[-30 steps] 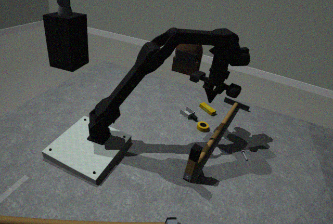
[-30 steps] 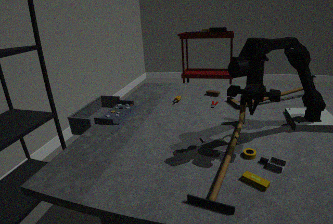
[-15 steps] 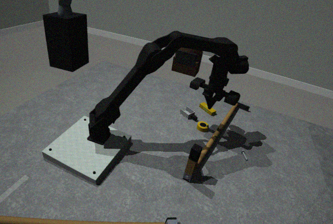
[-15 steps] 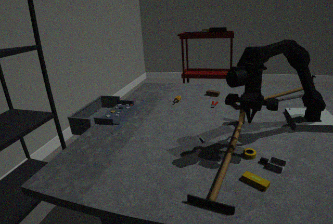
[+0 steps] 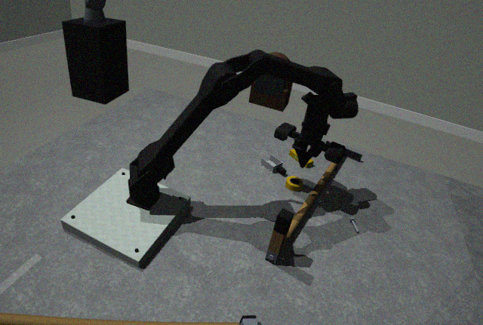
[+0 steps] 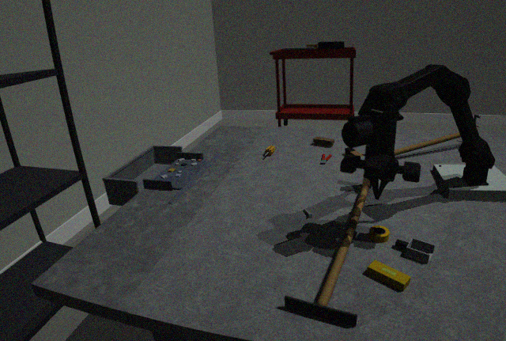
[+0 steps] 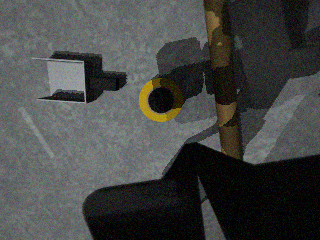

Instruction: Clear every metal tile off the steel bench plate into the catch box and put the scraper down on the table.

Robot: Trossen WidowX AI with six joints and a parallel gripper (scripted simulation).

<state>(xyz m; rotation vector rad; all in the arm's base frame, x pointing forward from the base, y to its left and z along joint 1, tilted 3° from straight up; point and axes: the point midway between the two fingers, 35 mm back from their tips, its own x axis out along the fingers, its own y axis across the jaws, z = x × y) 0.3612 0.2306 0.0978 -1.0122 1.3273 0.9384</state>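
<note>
Right now my gripper tip is 9 cm above the yellow tape roll, 3 cm to the right of it and 1 cm past it. Round my gripper tip: long scraper 6 cm ahead, 3 cm below, 1 cm to the left; then yellow level 18 cm to the left, 8 cm below, 1 cm behind; then grey clamp 9 cm to the left, 9 cm below, 7 cm behind.
</note>
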